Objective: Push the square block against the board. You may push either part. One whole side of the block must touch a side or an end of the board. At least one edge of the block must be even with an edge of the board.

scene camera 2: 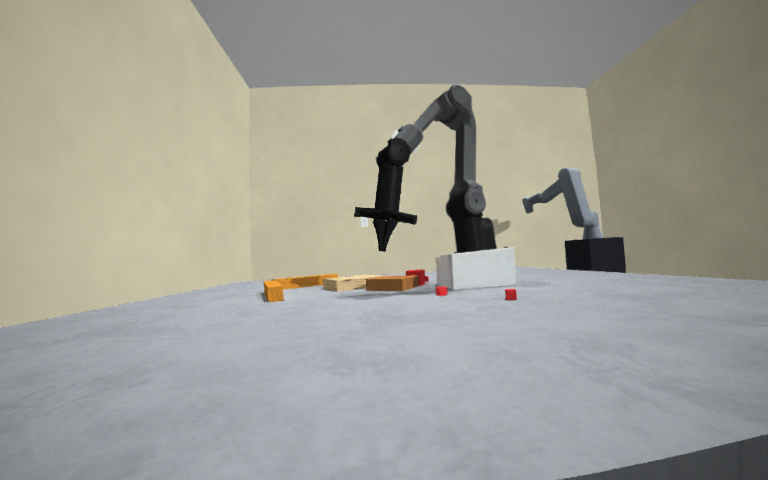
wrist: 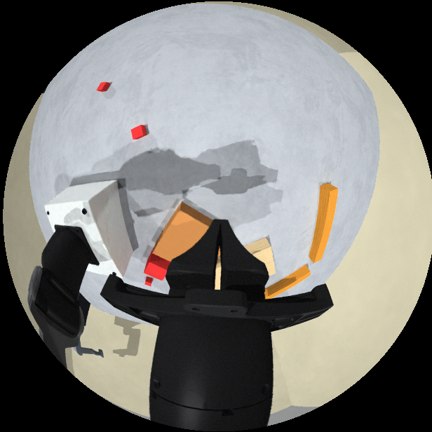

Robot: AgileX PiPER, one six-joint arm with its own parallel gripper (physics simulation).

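Observation:
The square block, orange-brown (scene camera 2: 390,283) (wrist: 184,230), lies flat on the table, turned at an angle in the wrist view. The board, pale wood (scene camera 2: 344,284) (wrist: 264,253), lies flat to its right in the wrist view, partly hidden by the fingers. The block overlaps the board's outline in the scene view. The fingers hide the stretch between them in the wrist view, so I cannot tell whether they touch. My gripper (scene camera 2: 382,249) (wrist: 220,227) is shut with nothing between its fingers. It points down and hangs above the block and board, clear of both.
A red block (scene camera 2: 416,275) (wrist: 157,267) lies close by the square block. Two small red cubes (scene camera 2: 441,290) (wrist: 139,132) lie farther out. Orange bars (scene camera 2: 273,291) (wrist: 324,222) stand beyond the board. The white base box (scene camera 2: 484,268) (wrist: 111,225) stands beyond the square block.

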